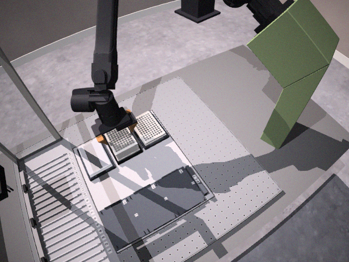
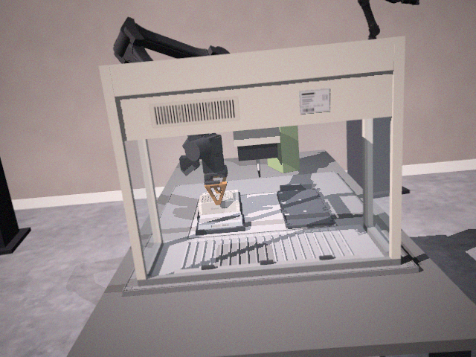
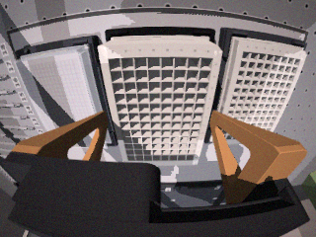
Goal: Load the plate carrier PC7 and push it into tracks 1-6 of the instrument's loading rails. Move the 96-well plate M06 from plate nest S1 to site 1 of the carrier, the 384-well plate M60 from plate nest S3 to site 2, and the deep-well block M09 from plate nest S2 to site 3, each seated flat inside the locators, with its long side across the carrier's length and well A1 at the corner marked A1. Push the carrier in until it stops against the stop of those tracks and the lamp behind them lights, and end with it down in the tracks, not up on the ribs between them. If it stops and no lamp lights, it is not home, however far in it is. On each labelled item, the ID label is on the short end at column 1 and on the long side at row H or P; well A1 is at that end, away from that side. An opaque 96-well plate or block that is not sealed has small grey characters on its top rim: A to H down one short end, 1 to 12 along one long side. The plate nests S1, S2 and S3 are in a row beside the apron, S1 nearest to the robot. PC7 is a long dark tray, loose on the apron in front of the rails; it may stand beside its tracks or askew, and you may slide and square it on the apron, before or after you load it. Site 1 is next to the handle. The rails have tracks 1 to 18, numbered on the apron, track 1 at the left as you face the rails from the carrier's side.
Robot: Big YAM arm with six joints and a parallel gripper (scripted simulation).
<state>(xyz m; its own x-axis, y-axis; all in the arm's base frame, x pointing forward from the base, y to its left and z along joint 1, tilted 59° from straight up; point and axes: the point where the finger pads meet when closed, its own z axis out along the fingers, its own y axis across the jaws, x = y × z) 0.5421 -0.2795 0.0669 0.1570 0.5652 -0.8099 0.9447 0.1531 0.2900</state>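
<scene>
My gripper is now 50 mm above the nest S2. The rest, counted from my hand: dark nest S1: 110 mm behind, 10 mm to the left, 50 mm below; then dark carrier PC7: 60 mm ahead, 250 mm to the left, 40 mm below; then dark nest S3: 110 mm ahead, 10 mm to the right, 50 mm below.
</scene>
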